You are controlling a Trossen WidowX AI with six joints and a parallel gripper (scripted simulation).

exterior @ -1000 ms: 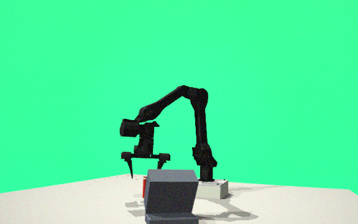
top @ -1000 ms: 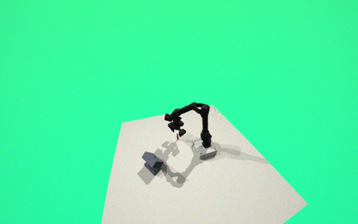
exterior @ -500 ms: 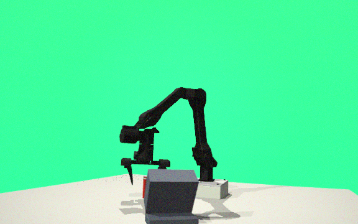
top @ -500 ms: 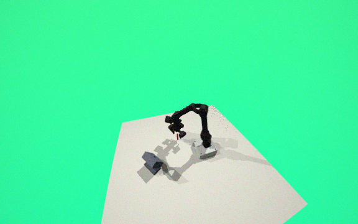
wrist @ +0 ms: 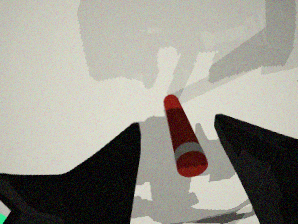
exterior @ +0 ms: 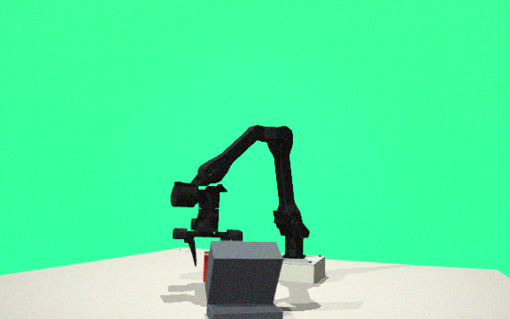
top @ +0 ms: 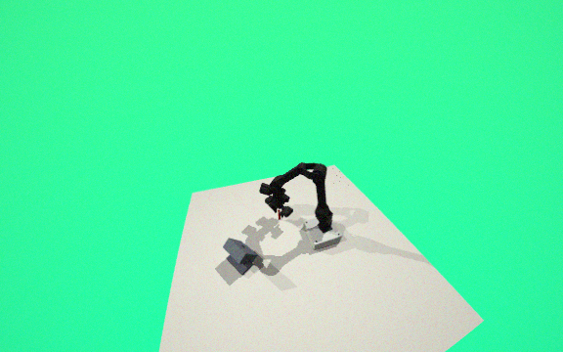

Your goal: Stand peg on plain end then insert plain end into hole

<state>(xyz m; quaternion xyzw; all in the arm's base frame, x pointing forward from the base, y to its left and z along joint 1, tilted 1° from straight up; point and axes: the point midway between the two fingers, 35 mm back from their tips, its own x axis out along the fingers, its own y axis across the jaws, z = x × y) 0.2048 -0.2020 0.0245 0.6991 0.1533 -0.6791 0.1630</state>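
Right now the grey sloped panel is 270 mm ahead of my gripper tip, 180 mm to the left of it and 40 mm above it. Round my gripper tip: red peg: 20 mm above.
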